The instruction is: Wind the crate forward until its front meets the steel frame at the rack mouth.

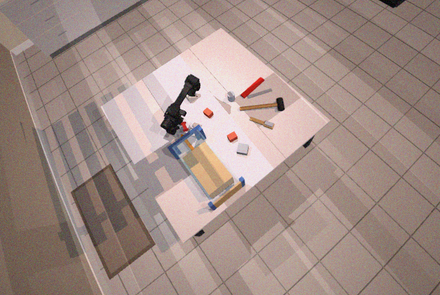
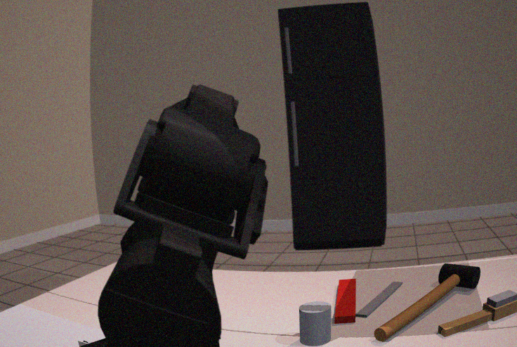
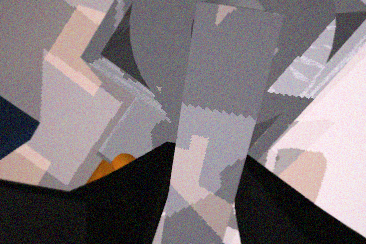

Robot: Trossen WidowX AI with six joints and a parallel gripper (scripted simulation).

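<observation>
My gripper tip is 2 cm below the winch handle, 1 cm to the right of it and 1 cm short of it. Round my gripper tip: clear-panelled cubby (36 cm ahead, 3 cm to the left, 1 cm above); then grey hand winch (7 cm below, 5 cm behind, 4 cm to the right); then red knob (5 cm ahead, 4 cm above, 3 cm to the left).
</observation>
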